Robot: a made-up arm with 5 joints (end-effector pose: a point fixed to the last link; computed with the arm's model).
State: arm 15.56 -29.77 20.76 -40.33 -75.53
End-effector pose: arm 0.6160 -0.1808 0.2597 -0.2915 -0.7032 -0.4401 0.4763
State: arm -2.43 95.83 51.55 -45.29 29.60
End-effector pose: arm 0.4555 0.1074 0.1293 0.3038 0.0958 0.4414 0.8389
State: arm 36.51 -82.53 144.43 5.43 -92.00
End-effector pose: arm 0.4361 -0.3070 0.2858 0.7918 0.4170 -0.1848 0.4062
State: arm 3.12 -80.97 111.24 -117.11 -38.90
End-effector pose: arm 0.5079 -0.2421 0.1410 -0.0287 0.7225 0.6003 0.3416
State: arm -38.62 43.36 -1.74 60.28 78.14
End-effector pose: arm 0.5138 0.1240 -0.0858 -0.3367 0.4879 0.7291 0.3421
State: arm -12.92 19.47 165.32 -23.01 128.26
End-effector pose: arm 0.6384 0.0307 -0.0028 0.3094 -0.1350 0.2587 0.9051
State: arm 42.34 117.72 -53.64 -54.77 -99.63
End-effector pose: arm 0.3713 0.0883 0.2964 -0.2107 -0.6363 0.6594 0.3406
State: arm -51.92 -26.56 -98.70 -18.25 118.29
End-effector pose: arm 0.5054 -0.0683 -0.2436 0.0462 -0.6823 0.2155 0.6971
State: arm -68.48 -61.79 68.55 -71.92 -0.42
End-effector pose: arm 0.3425 -0.1186 -0.2112 -0.2962 -0.2915 -0.5997 0.6839
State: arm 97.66 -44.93 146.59 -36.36 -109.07
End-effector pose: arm 0.1432 -0.3217 0.5222 0.3553 -0.0275 0.1023 0.9287
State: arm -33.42 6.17 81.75 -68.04 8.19
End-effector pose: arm 0.5512 0.0280 -0.1122 0.3352 -0.2312 -0.4171 0.8125
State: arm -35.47 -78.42 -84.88 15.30 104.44
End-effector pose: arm 0.4933 -0.2376 -0.0414 -0.4628 -0.8458 0.0743 0.2549
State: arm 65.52 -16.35 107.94 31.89 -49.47
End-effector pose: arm 0.4138 -0.2418 0.5336 0.5109 0.8265 -0.0177 0.2356
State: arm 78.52 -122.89 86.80 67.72 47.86
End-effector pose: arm 0.2368 -0.2382 0.2944 0.0399 -0.0153 -0.8716 0.4884
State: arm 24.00 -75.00 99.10 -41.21 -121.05
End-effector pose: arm 0.4873 -0.2710 0.2507 0.6829 0.5202 0.1242 0.4976
